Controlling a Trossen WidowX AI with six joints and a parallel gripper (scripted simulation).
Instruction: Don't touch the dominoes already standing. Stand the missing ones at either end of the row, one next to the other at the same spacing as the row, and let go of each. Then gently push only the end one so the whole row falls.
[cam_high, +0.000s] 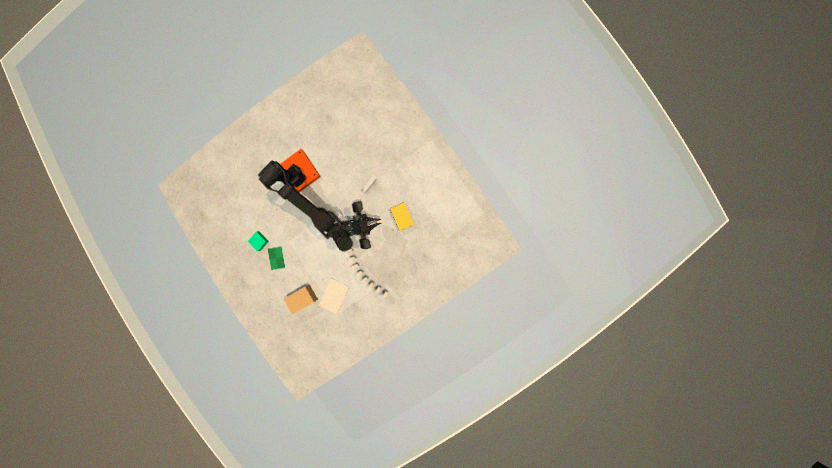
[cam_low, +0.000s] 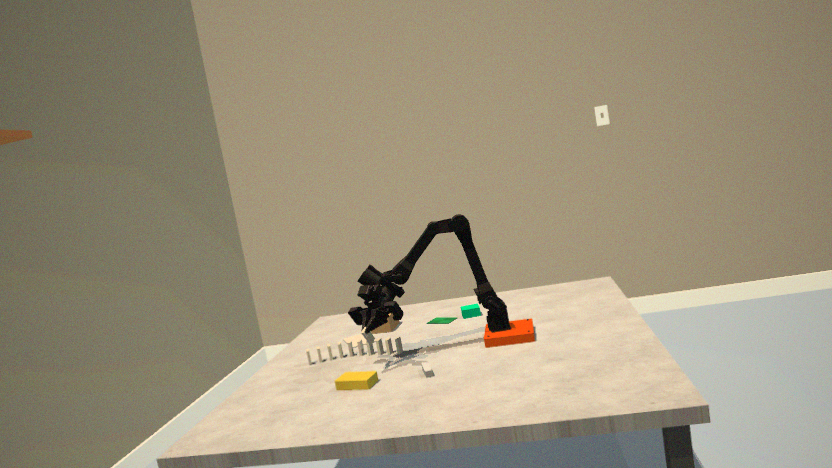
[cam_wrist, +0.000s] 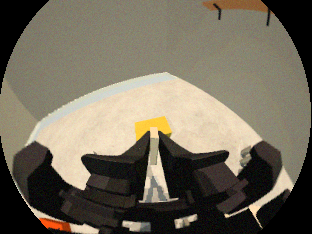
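The yellow block is 12 cm below my gripper tip, 7 cm to the left of it and 4 cm ahead of it. The rest, counted from my gripper tip: cream flat tile (41 cm to the right, 13 cm below, 7 cm ahead); then green flat tile (47 cm to the right, 25 cm behind, 13 cm below); then tan box (52 cm to the right, 10 cm below, 3 cm behind).
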